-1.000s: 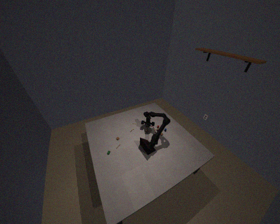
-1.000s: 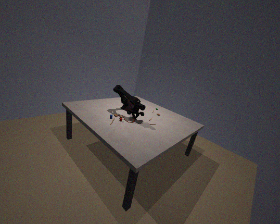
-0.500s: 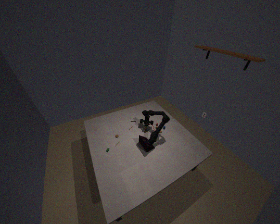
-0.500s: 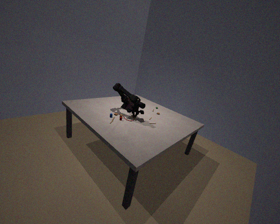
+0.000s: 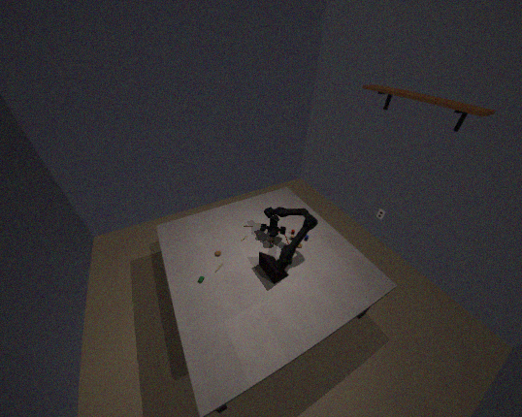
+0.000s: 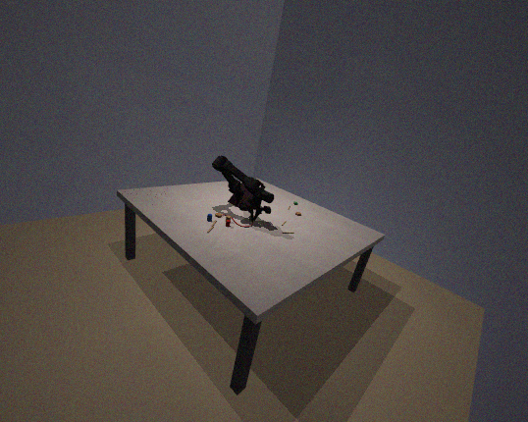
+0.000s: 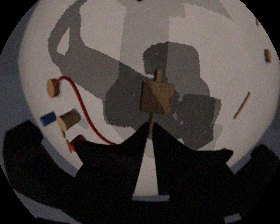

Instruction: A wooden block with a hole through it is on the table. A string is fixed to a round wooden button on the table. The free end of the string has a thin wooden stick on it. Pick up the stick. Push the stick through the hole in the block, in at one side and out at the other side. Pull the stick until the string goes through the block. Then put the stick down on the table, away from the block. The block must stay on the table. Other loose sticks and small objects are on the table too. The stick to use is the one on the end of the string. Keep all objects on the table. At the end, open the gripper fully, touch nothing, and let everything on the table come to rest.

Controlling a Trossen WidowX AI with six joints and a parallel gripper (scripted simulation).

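The wooden block is 30 mm to the left of my gripper tip and 30 mm behind it. Also, from my gripper tip: red object: 160 mm to the right, 60 mm behind; then button: 180 mm behind, 110 mm to the right, 10 mm below; then thin wooden stick: 10 mm to the left, 10 mm behind.
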